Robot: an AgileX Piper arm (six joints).
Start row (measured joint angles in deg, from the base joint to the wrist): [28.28, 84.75, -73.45, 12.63, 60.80, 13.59]
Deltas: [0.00, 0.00, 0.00, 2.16, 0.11, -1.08]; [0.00, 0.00, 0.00, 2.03, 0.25, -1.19]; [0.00, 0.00, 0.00, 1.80, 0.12, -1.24]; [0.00, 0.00, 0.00, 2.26, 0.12, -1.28]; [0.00, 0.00, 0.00, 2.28, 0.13, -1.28]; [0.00, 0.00, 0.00, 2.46, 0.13, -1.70]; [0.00, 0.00, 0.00, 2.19, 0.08, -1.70]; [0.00, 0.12, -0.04, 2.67, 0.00, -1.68]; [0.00, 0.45, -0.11, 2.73, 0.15, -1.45]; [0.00, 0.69, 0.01, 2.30, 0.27, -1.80]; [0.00, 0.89, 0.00, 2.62, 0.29, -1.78]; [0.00, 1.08, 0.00, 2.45, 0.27, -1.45]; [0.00, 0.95, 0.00, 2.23, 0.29, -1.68]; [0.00, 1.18, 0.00, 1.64, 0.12, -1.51]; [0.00, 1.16, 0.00, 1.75, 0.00, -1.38]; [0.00, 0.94, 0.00, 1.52, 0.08, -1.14]
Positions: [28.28, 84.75, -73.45, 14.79, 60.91, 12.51]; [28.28, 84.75, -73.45, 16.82, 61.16, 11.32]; [28.28, 84.75, -73.45, 18.62, 61.28, 10.08]; [28.28, 84.75, -73.45, 20.88, 61.40, 8.80]; [28.28, 84.75, -73.45, 23.16, 61.53, 7.52]; [28.28, 84.75, -73.45, 25.62, 61.66, 5.82]; [28.28, 84.75, -73.45, 27.81, 61.74, 4.12]; [28.28, 84.87, -73.49, 30.48, 61.74, 2.44]; [28.28, 85.32, -73.60, 33.21, 61.89, 0.99]; [28.28, 86.01, -73.59, 35.51, 62.16, -0.81]; [28.28, 86.90, -73.59, 38.13, 62.45, -2.59]; [28.28, 87.98, -73.59, 40.58, 62.72, -4.04]; [28.28, 88.93, -73.59, 42.81, 63.01, -5.72]; [28.28, 90.11, -73.59, 44.45, 63.13, -7.23]; [28.28, 91.27, -73.59, 46.20, 63.13, -8.61]; [28.28, 92.21, -73.59, 47.72, 63.21, -9.75]
